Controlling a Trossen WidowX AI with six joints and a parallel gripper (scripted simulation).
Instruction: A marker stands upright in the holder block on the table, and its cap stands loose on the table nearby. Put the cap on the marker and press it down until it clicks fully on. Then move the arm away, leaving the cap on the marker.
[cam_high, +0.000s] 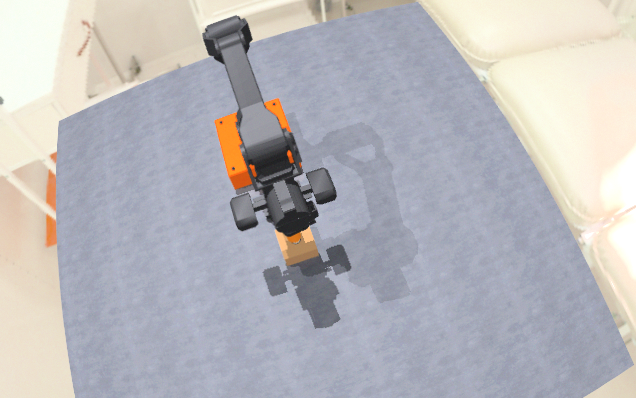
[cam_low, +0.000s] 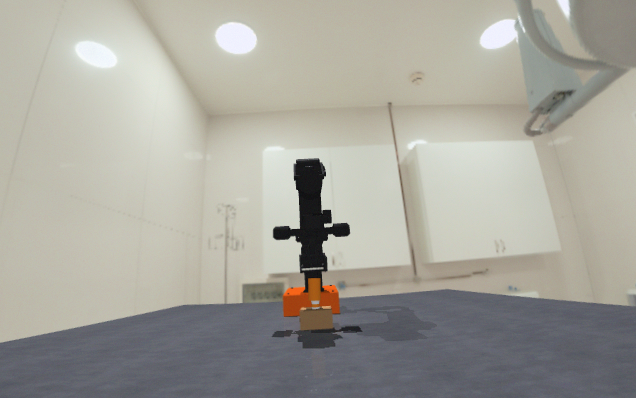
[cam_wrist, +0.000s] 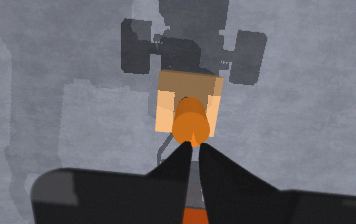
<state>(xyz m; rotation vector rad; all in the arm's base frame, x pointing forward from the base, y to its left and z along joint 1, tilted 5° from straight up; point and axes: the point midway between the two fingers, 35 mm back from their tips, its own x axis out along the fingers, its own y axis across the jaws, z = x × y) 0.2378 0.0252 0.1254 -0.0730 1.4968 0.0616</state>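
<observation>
Right now the orange cap is 5 cm below my gripper tip. Round my gripper tip: tan holder block 12 cm below; white marker 6 cm below.
</observation>
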